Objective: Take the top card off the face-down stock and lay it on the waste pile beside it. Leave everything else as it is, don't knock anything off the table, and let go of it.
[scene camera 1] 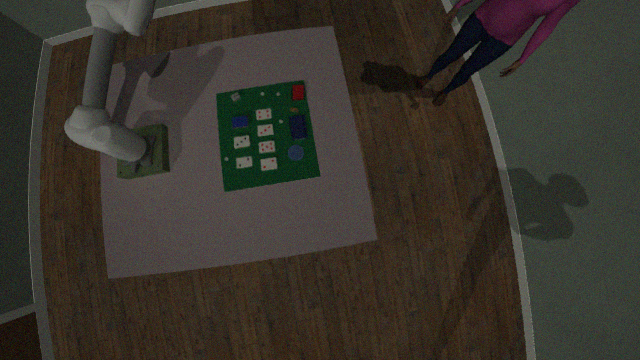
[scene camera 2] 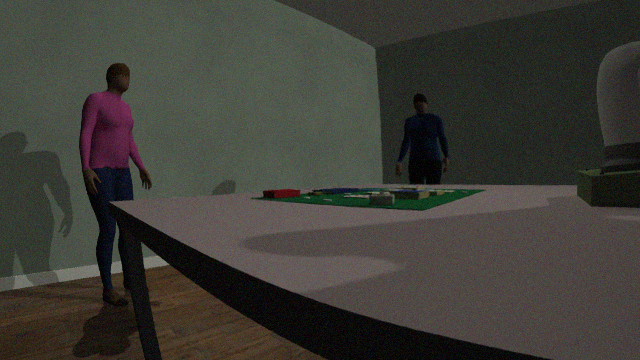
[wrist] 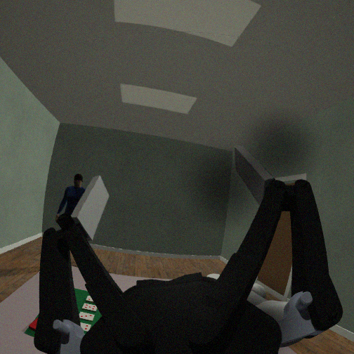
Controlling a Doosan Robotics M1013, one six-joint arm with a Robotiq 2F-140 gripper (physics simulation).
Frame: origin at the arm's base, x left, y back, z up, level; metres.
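Seen in the pictures: arm's base, origin of its link: (scene camera 1: 139, 151).
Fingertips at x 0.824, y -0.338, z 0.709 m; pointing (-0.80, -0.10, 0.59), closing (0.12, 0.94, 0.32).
Observation:
Pixels of each thing's middle, then the offset from my fingertips to it. "pt": a spot on its surface instead. Level surfaces: height alone.
- green mat, height of its surface: dz -0.781 m
- red box, middle of its body: (scene camera 2: 281, 193) (scene camera 1: 298, 92) dz -0.771, dx -0.455, dy -0.561 m
- dark blue rectangle, a spot on its surface: (scene camera 1: 298, 127) pt dz -0.769, dx -0.677, dy -0.568 m
- blue disc, middle of its body: (scene camera 1: 295, 152) dz -0.779, dx -0.822, dy -0.556 m
- grey block, middle of its body: (scene camera 2: 382, 197) (scene camera 1: 235, 96) dz -0.767, dx -0.483, dy -0.190 m
The face-down stock (scene camera 1: 240, 121) (scene camera 2: 413, 194) is a blue-backed pile on the left part of the green mat (scene camera 1: 285, 172) (scene camera 2: 345, 201). A face-up pile with dark pips (scene camera 1: 241, 142) (scene camera 2: 436, 192) lies right beside it, apart from it, and looks like the waste pile. My gripper (wrist: 167, 172) is open, with nothing between its wide-apart fingers. It points up toward the far wall and ceiling, well away from the cards. It does not show in either scene view.
Other face-up cards (scene camera 1: 267, 147) (wrist: 86, 316), a red box (scene camera 1: 298, 92) (scene camera 2: 281, 193), a dark blue rectangle (scene camera 1: 298, 127), a blue disc (scene camera 1: 295, 152) and a grey block (scene camera 1: 235, 96) (scene camera 2: 381, 199) are on the mat. The arm stands on a green base (scene camera 1: 159, 150) (scene camera 2: 607, 190). Two people stand beyond the table.

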